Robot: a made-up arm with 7 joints. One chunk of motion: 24 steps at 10 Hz.
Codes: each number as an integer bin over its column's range. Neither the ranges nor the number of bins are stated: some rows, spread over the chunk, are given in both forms.
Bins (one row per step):
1: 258 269 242 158 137 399
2: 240 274 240 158 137 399
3: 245 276 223 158 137 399
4: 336 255 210 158 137 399
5: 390 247 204 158 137 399
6: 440 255 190 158 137 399
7: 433 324 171 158 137 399
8: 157 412 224 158 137 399
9: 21 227 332 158 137 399
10: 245 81 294 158 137 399
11: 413 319 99 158 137 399
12: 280 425 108 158 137 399
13: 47 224 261 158 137 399
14: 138 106 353 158 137 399
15: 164 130 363 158 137 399
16: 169 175 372 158 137 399
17: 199 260 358 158 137 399
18: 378 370 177 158 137 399
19: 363 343 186 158 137 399
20: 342 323 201 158 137 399
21: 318 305 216 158 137 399
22: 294 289 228 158 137 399
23: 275 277 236 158 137 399
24: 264 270 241 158 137 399
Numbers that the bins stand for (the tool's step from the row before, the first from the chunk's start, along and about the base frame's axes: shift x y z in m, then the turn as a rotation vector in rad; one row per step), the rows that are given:
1: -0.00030 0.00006 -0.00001 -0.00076 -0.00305 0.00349
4: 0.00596 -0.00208 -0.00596 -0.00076 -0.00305 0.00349
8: -0.00840 0.02189 -0.00336 -0.00076 -0.00305 0.00349
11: 0.01214 0.00769 -0.02659 -0.00076 -0.00305 0.00349
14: -0.00993 -0.02482 0.02063 -0.00076 -0.00305 0.00349
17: -0.00503 -0.00131 0.02156 -0.00076 -0.00305 0.00349
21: 0.00451 0.00556 -0.00484 -0.00076 -0.00305 0.00349
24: 0.00018 0.00021 -0.00020 -0.00076 -0.00305 0.00349
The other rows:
2: -0.00174 0.00082 -0.00038 -0.00076 -0.00305 0.00349
3: -0.00134 0.00113 -0.00354 -0.00076 -0.00305 0.00349
5: 0.01029 -0.00330 -0.00707 -0.00076 -0.00305 0.00349
6: 0.01430 -0.00208 -0.00968 -0.00076 -0.00305 0.00349
7: 0.01374 0.00846 -0.01321 -0.00076 -0.00305 0.00349
9: -0.01932 -0.00635 0.01672 -0.00076 -0.00305 0.00349
10: -0.00134 -0.02864 0.00966 -0.00076 -0.00305 0.00349
12: 0.00147 0.02387 -0.02492 -0.00076 -0.00305 0.00349
13: -0.01723 -0.00681 0.00352 -0.00076 -0.00305 0.00349
15: -0.00784 -0.02116 0.02249 -0.00076 -0.00305 0.00349
16: -0.00744 -0.01429 0.02416 -0.00076 -0.00305 0.00349
18: 0.00933 0.01548 -0.01209 -0.00076 -0.00305 0.00349
19: 0.00813 0.01136 -0.01042 -0.00076 -0.00305 0.00349
20: 0.00644 0.00830 -0.00763 -0.00076 -0.00305 0.00349
22: 0.00259 0.00311 -0.00261 -0.00076 -0.00305 0.00349
23: 0.00106 0.00128 -0.00113 -0.00076 -0.00305 0.00349

